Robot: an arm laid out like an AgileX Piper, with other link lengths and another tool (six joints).
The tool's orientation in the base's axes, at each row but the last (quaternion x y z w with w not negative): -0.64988 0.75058 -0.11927 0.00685; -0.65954 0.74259 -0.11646 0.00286; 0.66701 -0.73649 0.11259 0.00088; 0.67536 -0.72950 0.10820 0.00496; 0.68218 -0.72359 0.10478 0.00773; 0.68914 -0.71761 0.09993 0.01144; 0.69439 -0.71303 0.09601 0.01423; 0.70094 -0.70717 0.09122 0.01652
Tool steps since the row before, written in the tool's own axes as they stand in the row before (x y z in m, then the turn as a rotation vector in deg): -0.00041 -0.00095 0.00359 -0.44 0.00 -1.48; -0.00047 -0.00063 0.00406 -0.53 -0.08 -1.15; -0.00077 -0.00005 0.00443 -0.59 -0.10 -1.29; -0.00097 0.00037 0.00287 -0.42 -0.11 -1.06; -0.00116 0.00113 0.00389 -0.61 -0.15 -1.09; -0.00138 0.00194 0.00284 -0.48 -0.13 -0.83; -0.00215 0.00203 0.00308 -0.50 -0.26 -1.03; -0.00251 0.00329 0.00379 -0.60 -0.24 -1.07
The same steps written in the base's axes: 0.00158 -0.00033 -0.00337 -0.18 0.68 1.37; 0.00132 -0.00029 -0.00391 -0.03 0.71 1.05; 0.00079 0.00001 -0.00443 -0.03 0.79 1.18; 0.00012 0.00051 -0.00301 0.00 0.58 0.99; -0.00052 0.00057 -0.00414 0.05 0.77 0.99; -0.00151 0.00097 -0.00324 0.05 0.60 0.76; -0.00159 0.00168 -0.00359 0.16 0.65 0.96; -0.00283 0.00191 -0.00445 0.14 0.76 0.99
